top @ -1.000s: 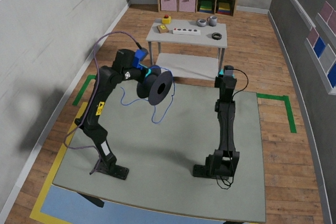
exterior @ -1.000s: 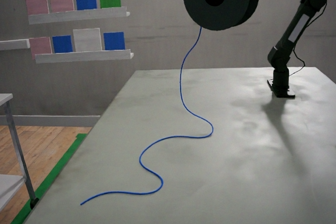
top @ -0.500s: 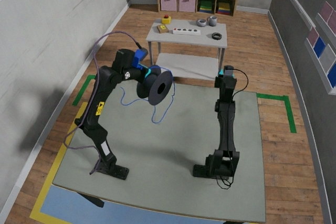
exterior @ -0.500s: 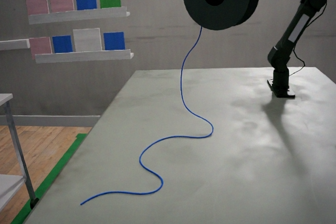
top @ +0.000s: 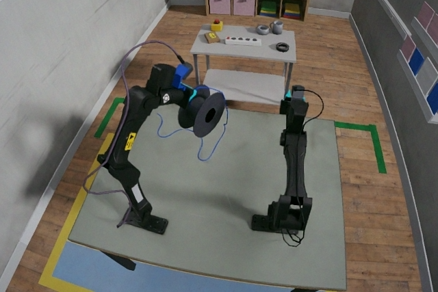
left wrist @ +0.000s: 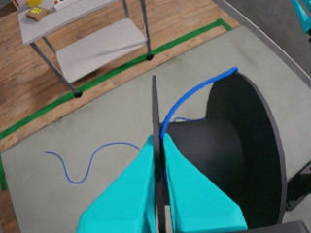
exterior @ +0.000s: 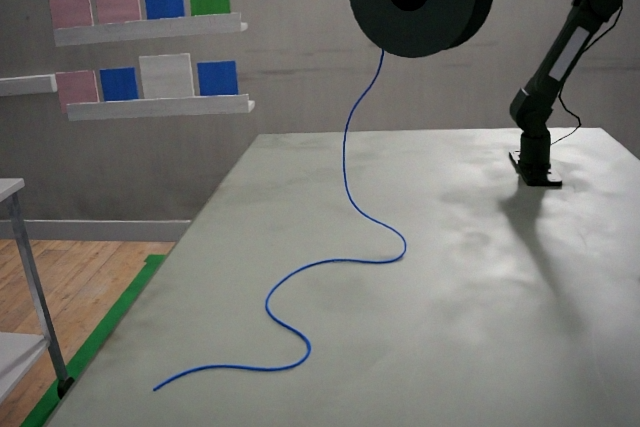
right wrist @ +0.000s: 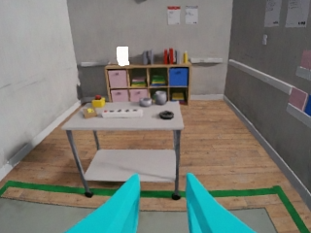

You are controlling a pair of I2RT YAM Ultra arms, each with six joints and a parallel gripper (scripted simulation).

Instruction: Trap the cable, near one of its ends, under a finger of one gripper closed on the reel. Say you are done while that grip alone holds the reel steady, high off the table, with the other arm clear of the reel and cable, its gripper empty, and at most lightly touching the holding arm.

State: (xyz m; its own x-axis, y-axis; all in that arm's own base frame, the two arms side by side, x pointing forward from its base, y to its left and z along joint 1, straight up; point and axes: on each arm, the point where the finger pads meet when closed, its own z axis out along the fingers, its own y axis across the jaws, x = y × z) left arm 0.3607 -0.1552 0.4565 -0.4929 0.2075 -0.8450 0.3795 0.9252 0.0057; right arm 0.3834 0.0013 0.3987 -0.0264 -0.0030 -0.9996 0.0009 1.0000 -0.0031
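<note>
Right now the dark reel is 2 cm behind my left hand, 3 cm to the right of it and 7 cm below it.
</note>
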